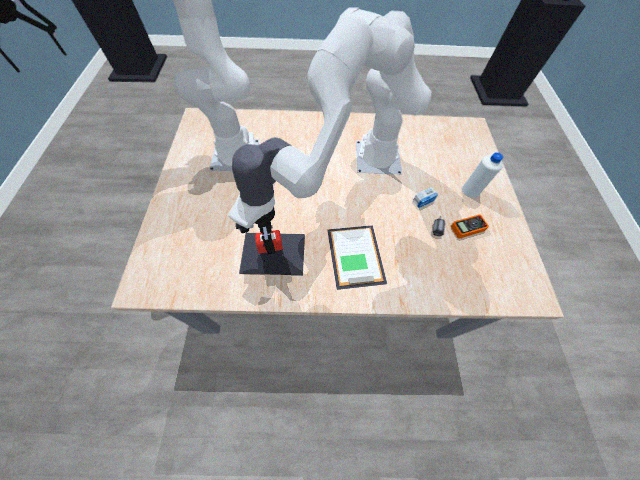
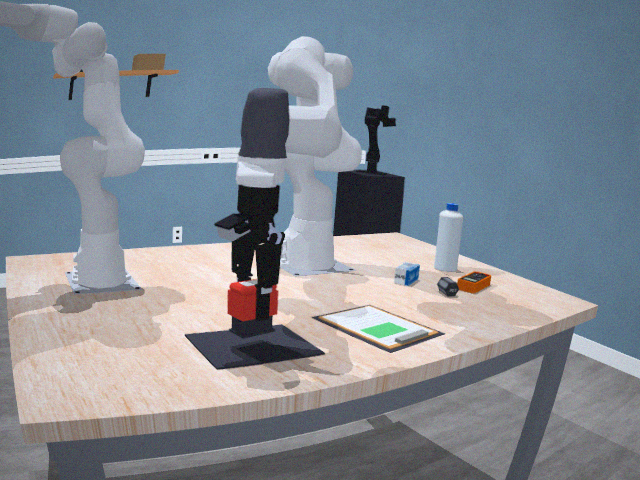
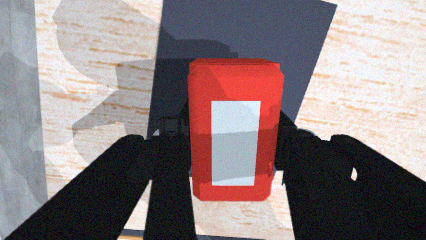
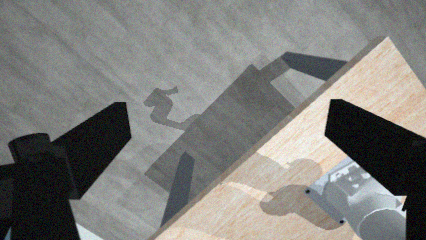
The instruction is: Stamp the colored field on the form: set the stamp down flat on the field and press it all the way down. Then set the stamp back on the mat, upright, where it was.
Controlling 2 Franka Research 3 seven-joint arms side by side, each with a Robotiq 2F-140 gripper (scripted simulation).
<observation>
dark mat: image 1 291,261; image 2; image 3; not seen in image 4 (out of frame)
white bottle: image 1; image 2; not seen in image 3 (out of frame); not seen in image 4 (out of frame)
same spot on white bottle: (image 1: 490,165) = (image 2: 452,214)
same spot on dark mat: (image 2: 223,349) = (image 3: 234,33)
</observation>
